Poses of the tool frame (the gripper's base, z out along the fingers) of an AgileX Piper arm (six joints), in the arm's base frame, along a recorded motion.
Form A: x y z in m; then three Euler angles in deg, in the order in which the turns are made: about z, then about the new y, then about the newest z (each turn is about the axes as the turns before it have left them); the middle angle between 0 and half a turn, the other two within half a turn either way.
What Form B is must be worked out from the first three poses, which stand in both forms.
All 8 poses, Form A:
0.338 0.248 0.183 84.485 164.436 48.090
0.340 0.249 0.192 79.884 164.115 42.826
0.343 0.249 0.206 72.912 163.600 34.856
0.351 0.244 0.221 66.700 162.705 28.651
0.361 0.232 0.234 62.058 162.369 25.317
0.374 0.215 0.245 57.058 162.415 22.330
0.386 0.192 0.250 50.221 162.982 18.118
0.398 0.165 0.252 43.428 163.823 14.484
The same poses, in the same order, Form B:
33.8 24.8 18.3 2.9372 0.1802 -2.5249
34.0 24.9 19.2 2.9505 0.2021 -2.5142
34.3 24.9 20.6 2.9749 0.2338 -2.4970
35.1 24.4 22.1 2.9934 0.2639 -2.4972
36.1 23.2 23.4 3.0065 0.2773 -2.5192
37.4 21.5 24.5 3.0218 0.2832 -2.5526
38.6 19.2 25.0 3.0467 0.2819 -2.5948
39.8 16.5 25.2 3.0692 0.2731 -2.6464

